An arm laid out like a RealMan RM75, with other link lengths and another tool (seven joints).
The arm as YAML. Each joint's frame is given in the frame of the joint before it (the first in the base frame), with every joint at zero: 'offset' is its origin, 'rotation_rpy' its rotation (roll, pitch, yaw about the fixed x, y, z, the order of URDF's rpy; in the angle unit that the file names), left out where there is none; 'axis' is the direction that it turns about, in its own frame. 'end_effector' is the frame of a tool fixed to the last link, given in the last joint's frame.
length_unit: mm
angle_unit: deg
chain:
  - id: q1
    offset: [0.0, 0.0, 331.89]
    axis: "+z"
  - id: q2
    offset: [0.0, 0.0, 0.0]
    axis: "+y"
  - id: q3
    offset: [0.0, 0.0, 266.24]
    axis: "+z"
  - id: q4
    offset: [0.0, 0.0, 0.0]
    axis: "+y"
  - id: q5
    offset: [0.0, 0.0, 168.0]
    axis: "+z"
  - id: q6
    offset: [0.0, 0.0, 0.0]
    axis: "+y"
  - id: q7
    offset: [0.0, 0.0, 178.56]
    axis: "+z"
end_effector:
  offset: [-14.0, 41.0, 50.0]
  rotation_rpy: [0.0, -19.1, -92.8]
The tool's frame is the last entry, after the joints.
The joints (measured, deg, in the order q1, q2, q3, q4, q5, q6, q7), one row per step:
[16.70, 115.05, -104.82, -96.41, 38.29, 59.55, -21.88]
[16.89, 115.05, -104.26, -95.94, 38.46, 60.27, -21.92]
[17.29, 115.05, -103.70, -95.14, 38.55, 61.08, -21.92]
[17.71, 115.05, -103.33, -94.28, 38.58, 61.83, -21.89]
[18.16, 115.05, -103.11, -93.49, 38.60, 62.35, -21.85]
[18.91, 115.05, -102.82, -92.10, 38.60, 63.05, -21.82]
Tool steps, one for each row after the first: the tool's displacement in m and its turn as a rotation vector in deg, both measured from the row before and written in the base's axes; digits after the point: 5 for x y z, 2 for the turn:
[0.00305, 0.00042, 0.00038, -0.30, -0.26, -0.75]
[0.00399, 0.00075, -0.00021, -0.43, -0.45, -0.89]
[0.00403, 0.00019, -0.00087, -0.54, -0.52, -0.84]
[0.00286, 0.00033, -0.00102, -0.47, -0.43, -0.60]
[0.00474, 0.00065, -0.00184, -0.73, -0.71, -0.92]

